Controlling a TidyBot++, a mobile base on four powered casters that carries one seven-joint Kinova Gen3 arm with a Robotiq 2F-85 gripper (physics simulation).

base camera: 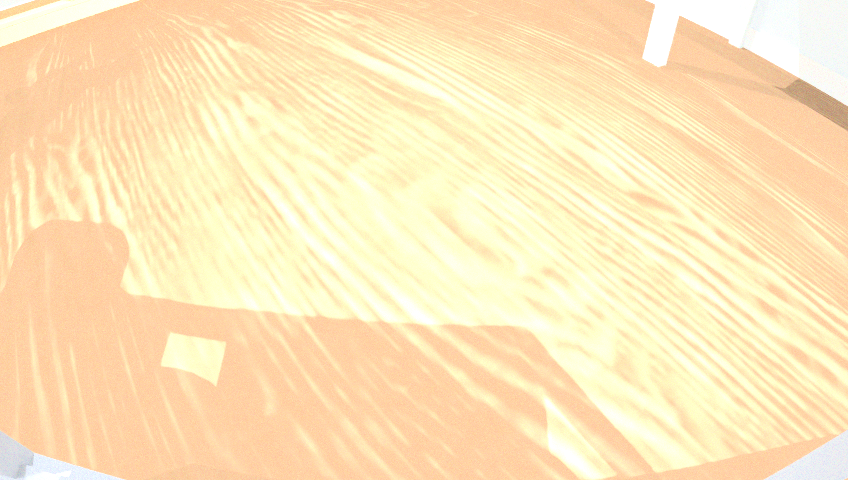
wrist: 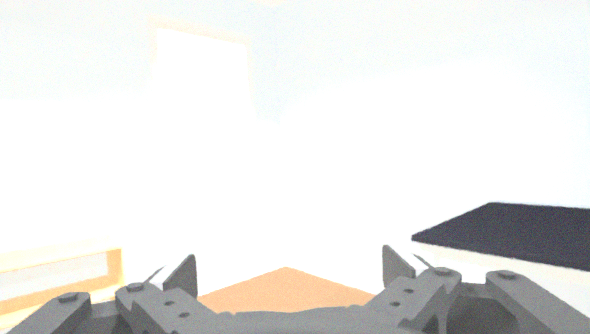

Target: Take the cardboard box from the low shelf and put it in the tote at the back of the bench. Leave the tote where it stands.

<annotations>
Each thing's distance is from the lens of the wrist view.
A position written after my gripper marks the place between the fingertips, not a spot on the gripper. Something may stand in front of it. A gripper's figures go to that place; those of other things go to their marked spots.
my gripper (wrist: 290, 269): 0.16 m
bench (wrist: 534, 239): 1.37 m
</annotations>
